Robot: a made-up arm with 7 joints.
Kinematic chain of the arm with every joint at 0, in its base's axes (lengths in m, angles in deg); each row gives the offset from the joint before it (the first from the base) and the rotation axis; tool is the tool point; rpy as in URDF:
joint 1: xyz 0 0 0.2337 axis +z
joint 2: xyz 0 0 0 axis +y
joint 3: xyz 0 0 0.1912 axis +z
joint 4: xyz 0.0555 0 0 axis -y
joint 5: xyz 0.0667 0 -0.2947 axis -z
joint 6: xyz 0 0 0 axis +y
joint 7: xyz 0.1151 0 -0.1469 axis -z
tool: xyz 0 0 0 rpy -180 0 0
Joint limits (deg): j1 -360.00..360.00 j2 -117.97..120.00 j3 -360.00..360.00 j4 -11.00..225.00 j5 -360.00..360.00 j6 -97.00..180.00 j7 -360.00..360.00
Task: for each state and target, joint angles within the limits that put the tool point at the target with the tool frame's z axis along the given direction. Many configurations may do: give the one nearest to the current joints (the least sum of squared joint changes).
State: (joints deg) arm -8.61 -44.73 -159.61 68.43 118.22 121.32 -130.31
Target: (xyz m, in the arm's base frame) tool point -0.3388 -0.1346 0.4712 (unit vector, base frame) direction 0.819 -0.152 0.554
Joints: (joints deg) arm -17.82 -20.00 -156.10 85.52 119.26 160.28 -130.31
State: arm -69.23 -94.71 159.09 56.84 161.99 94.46 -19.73
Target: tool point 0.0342 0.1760 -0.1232 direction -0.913 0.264 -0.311
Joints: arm -46.88 -83.68 135.21 36.79 123.75 131.16 -19.73
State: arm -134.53 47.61 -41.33 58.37 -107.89 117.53 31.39
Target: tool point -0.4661 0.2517 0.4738 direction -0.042 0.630 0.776
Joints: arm -142.27 12.65 -61.27 80.47 -135.14 84.43 31.39
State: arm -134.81 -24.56 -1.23 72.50 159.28 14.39 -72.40
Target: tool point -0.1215 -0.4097 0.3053 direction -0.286 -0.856 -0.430
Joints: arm -123.61 -4.20 28.10 77.96 148.51 -20.93 -72.40
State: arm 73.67 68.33 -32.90 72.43 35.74 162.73 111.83
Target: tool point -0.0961 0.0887 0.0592 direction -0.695 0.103 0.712
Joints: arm 95.70 53.64 -20.52 31.22 58.33 146.27 111.83
